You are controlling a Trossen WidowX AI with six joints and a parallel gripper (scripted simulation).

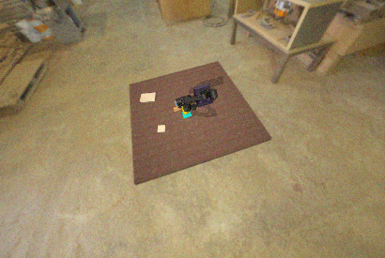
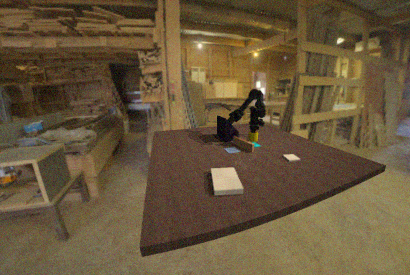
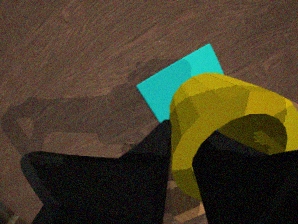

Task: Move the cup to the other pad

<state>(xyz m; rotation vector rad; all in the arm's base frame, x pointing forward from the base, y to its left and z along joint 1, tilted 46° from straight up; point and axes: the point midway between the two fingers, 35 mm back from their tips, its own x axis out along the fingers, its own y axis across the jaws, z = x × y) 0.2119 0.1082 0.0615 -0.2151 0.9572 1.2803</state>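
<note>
Right now my gripper tip is 80 mm above the cyan pad, 20 mm short of it and 10 mm to the left of it. Also, from my gripper tip: small wooden block: 110 mm to the right, 50 mm below, 40 mm ahead; pale blue pad: 210 mm to the right, 80 mm below, 60 mm ahead; yellow cup: 20 mm to the right, 20 mm ahead.
</note>
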